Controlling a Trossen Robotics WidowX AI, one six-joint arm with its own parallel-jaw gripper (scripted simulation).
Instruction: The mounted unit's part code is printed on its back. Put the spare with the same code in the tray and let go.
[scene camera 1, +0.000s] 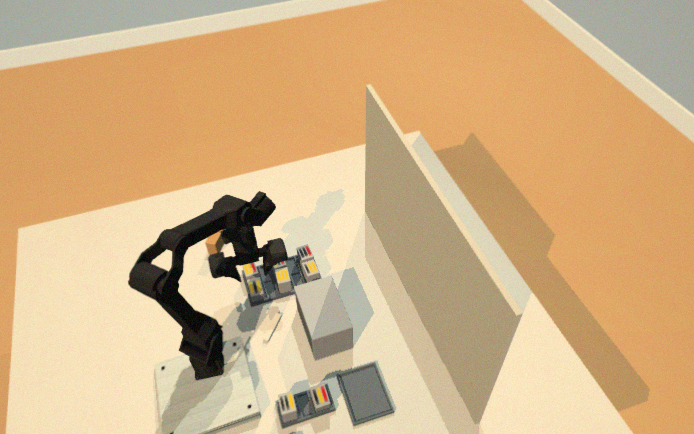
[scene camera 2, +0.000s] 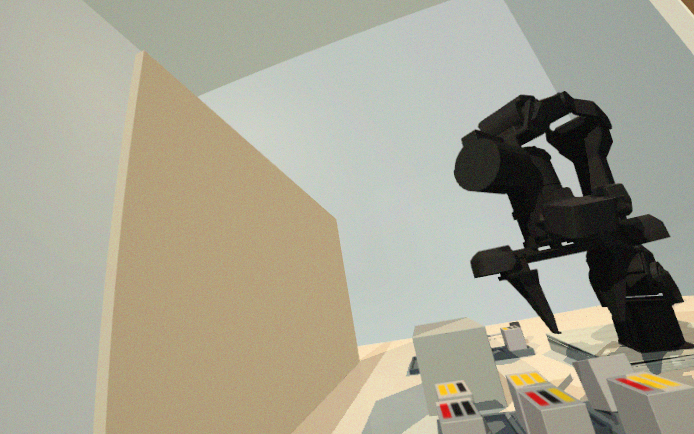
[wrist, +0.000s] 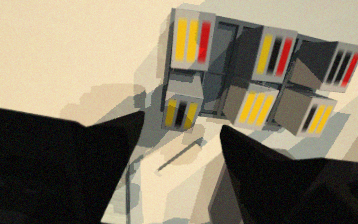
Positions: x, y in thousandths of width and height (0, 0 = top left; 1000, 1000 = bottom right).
My gripper shows in scene camera 1 (365, 639), in scene camera 2 (847, 757) and in the wrist view (513, 551).
